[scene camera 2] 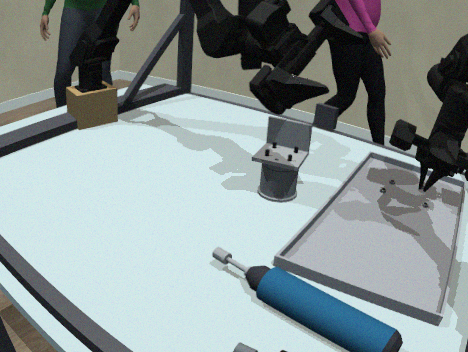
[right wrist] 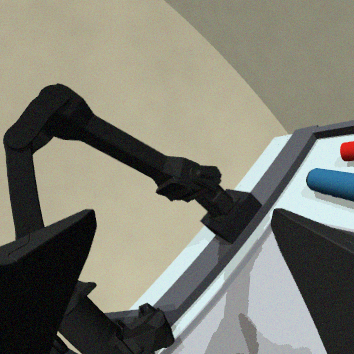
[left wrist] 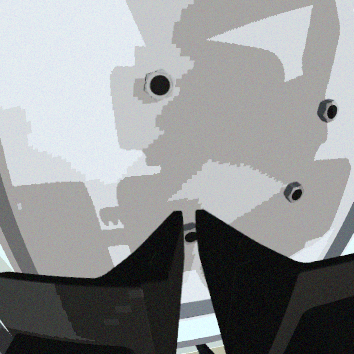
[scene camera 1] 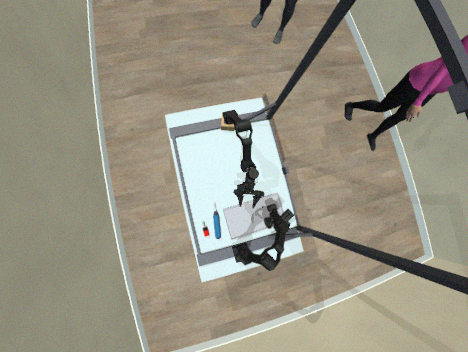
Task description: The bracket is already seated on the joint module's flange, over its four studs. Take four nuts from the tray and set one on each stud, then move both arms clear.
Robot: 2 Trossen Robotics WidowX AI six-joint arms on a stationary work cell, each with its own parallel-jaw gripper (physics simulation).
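Places are measured from the left arm's base along level axes (x ahead, y left, z up), in metres.
Where they show: left gripper, fingertip midpoint: (scene camera 2: pixel 421 189) (left wrist: pixel 188 218) (scene camera 1: pixel 272 213); right gripper, fingertip midpoint: (scene camera 2: pixel 346 63) (right wrist: pixel 184 218) (scene camera 1: pixel 246 207); left arm's base at its link origin: (right wrist: pixel 222 207) (scene camera 1: pixel 241 253); right arm's base at its link origin: (scene camera 2: pixel 90 87) (scene camera 1: pixel 228 119).
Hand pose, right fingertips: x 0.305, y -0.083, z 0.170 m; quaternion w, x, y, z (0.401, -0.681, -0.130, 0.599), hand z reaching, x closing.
Each offset is from my right fingertips to the top centre of the thing. "spot": to the spot under its first point.
The grey bracket (scene camera 2: pixel 289 132) sits on the round joint module @(dy -0.034, dx +0.096, dz -0.156 m) (scene camera 2: pixel 278 182); its dark studs stick up bare. The tray @(dy -0.081, dx -0.097, dz -0.214 m) (scene camera 2: pixel 360 292) (scene camera 1: pixel 240 224) is at the right in scene camera 2. Three loose nuts lie in it: one nut @(dy -0.149, dx -0.135, dz -0.221 m) (scene camera 2: pixel 426 205), another nut @(dy -0.149, dx -0.052, dz -0.221 m) (scene camera 2: pixel 383 190) and a third nut @(dy -0.195, dx -0.058, dz -0.221 m) (scene camera 2: pixel 392 182). My left gripper (scene camera 2: pixel 423 190) (left wrist: pixel 188 218) points down low over the tray, shut on a nut @(dy -0.217, dx -0.115, dz -0.221 m) (left wrist: pixel 190 235), partly hidden between the fingertips. My right gripper (right wrist: pixel 184 218) (scene camera 1: pixel 247 205) is open and empty, raised above and behind the bracket in scene camera 2.
A blue screwdriver @(spot: dy +0.208, dx -0.091, dz -0.192 m) (scene camera 2: pixel 325 310) (scene camera 1: pixel 217 225) lies in front of the tray in scene camera 2. A red-handled tool @(dy +0.280, dx -0.089, dz -0.196 m) (scene camera 1: pixel 206 231) lies beside it in scene camera 1. The right arm's base stands at a tan box @(dy -0.059, dx +0.606, dz -0.150 m) (scene camera 2: pixel 92 107). Dark frame rails (scene camera 2: pixel 50 300) edge the table.
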